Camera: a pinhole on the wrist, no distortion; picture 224 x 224 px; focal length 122.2 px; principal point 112.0 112.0 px. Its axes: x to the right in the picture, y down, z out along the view. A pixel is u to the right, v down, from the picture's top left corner.
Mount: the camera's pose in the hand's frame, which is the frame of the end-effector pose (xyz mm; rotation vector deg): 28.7 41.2 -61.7 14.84 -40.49 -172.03
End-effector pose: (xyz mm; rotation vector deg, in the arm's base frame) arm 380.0 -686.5 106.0 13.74 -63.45 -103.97
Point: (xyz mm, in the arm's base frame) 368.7 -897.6 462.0
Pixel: outside the picture
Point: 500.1 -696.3 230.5
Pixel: 140 15
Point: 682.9 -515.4 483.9
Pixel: 157 24
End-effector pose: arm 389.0 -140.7 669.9 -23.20 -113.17 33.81
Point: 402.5 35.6 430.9
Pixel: 158 15
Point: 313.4 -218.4 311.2
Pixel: 197 127
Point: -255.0 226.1 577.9
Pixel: 9 112
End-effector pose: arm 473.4 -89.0 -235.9 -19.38 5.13 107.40
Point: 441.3 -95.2 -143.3
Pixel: 137 188
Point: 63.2 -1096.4 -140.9
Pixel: outside the picture
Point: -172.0 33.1 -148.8
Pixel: 21 21
